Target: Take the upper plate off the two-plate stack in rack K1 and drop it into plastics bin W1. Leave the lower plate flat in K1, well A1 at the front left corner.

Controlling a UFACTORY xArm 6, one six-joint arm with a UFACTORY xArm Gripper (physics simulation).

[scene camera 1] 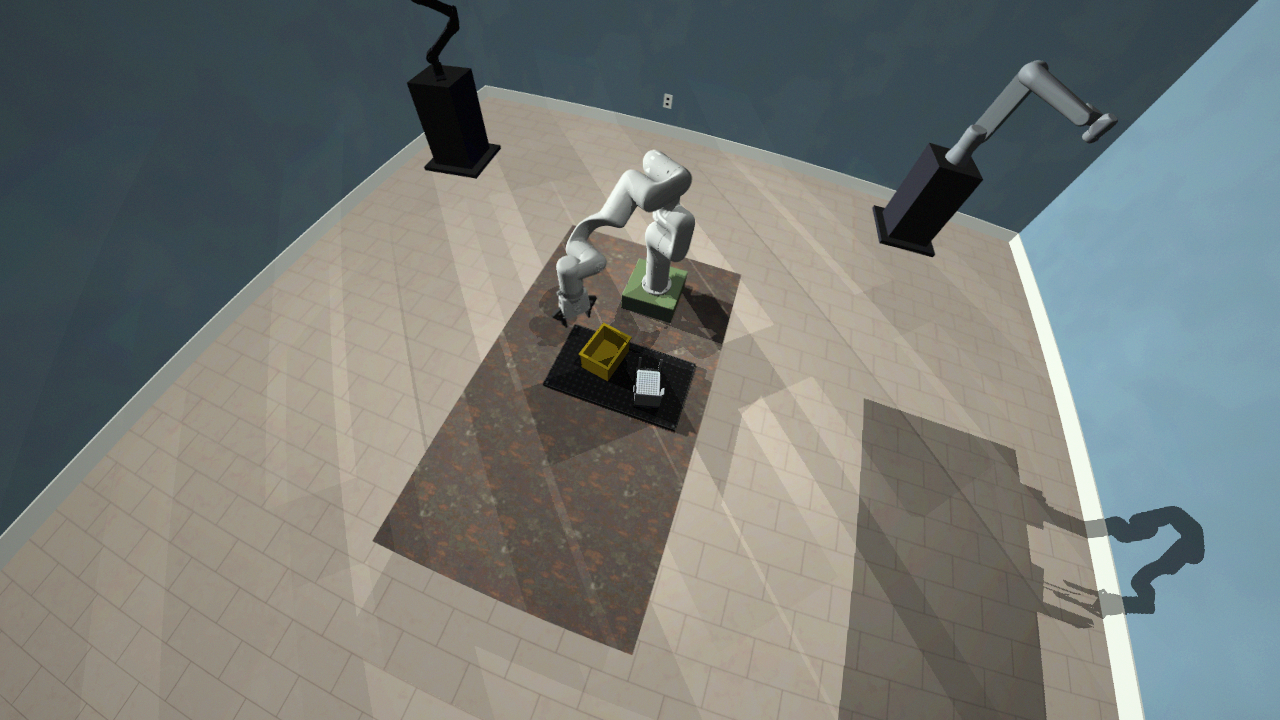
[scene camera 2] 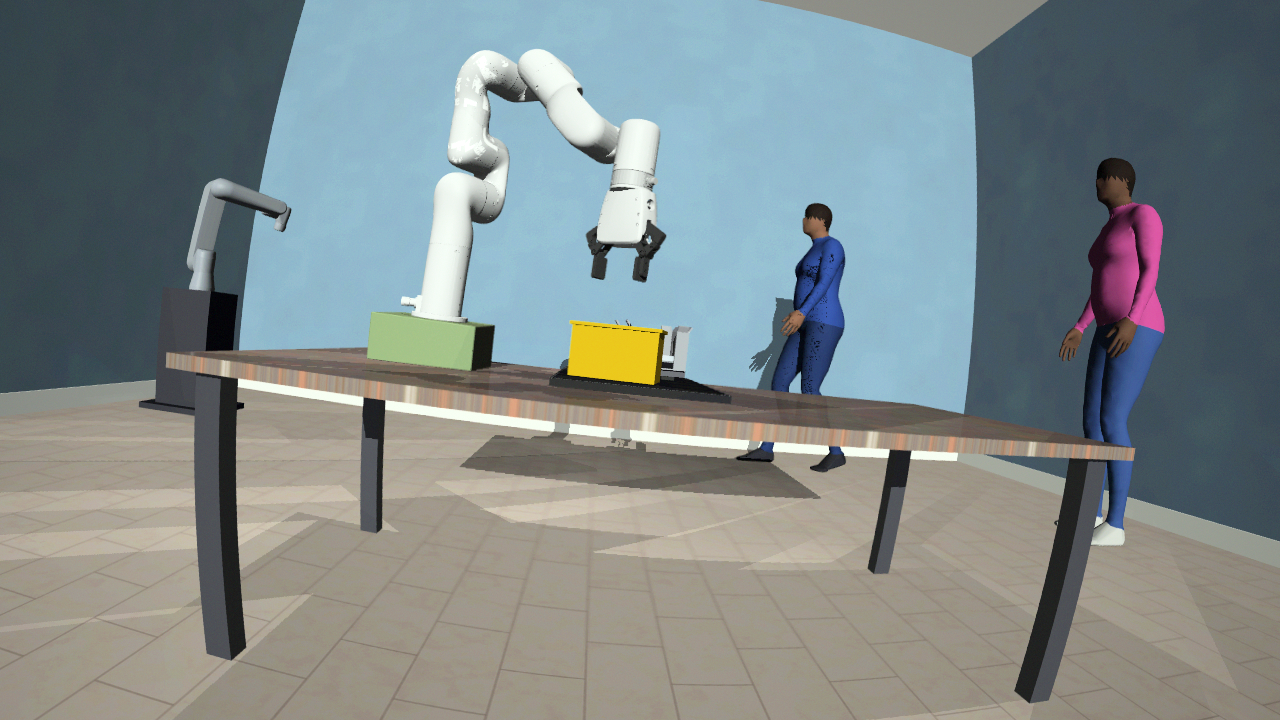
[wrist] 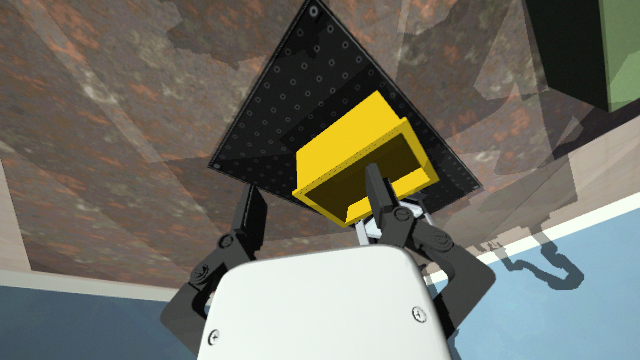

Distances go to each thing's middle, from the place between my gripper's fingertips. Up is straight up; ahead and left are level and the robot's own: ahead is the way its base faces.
My hand is 8 cm short of the black perforated board (scene camera 2: 553, 381), 19 cm to the right of it and 18 cm above it.
